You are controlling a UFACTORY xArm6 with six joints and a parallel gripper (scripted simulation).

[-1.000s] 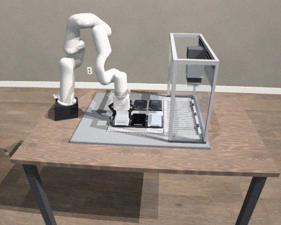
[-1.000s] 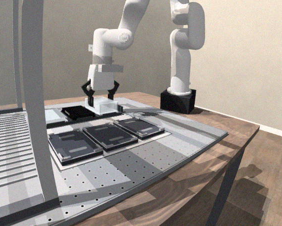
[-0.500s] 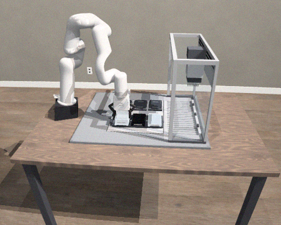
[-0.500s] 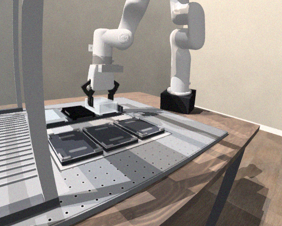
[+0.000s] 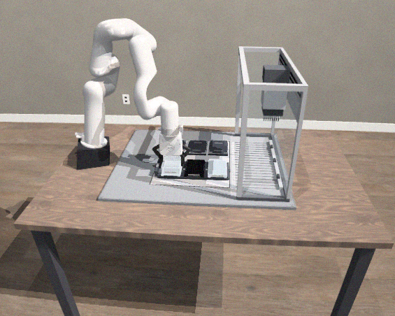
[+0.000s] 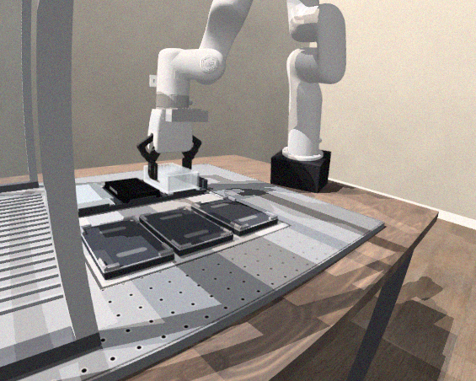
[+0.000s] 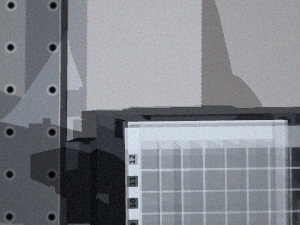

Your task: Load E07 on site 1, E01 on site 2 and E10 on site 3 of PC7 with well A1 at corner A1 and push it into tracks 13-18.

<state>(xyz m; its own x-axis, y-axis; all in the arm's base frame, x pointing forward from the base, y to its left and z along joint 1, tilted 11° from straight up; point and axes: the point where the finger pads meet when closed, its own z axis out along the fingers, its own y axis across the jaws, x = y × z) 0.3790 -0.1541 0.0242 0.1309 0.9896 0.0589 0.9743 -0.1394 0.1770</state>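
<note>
Now: hand 1 cm above the deep-well block E07. The rest, counted from my hand: black 96-well plate E01: 10 cm ahead, 2 cm below, 1 cm to the right; then dark carrier PC7: 10 cm ahead, 3 cm below, 1 cm to the right; then corner mark: 14 cm to the left, 7 cm ahead, 3 cm below.
</note>
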